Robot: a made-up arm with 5 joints.
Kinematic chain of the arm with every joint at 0, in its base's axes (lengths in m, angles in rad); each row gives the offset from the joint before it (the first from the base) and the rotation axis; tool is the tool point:
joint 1: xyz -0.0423 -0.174 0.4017 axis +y
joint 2: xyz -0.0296 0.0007 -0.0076 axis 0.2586 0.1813 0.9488
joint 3: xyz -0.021 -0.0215 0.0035 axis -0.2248 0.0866 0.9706
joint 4: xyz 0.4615 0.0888 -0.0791 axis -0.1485 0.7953 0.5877
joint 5: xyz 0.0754 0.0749 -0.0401 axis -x
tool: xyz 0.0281 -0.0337 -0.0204
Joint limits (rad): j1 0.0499..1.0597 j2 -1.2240..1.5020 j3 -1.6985..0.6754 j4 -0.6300..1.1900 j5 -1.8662..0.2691
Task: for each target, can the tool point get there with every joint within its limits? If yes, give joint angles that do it. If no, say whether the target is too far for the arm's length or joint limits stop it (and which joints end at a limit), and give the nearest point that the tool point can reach.
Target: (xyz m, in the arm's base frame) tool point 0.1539 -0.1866 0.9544
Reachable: no: joint limits stop it (at a limit: joint 1, joint 2, joint 4, joint 5) | nearest point -0.2443 -0.5745 0.8389 | short by 0.568 m
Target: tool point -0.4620 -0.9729 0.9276
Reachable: no: too far | nearest point -0.3148 -0.6800 0.7432 | short by 0.376 m
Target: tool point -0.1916 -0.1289 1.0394
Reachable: no: joint limits stop it (at a limit: joint 1, joint 2, joint 3, joint 5) | nearest point -0.3239 0.0975 0.7602 | short by 0.383 m
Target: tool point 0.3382 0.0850 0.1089
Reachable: yes | joints 0.1939 0.7836 -0.5874 0.3251 -0.3415
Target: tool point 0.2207 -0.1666 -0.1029
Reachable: yes | joints 0.8335 -0.6192 0.4409 -0.3207 -1.1644
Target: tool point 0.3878 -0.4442 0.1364
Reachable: yes | joints 0.2950 -0.0165 -0.8007 0.0757 -1.4454
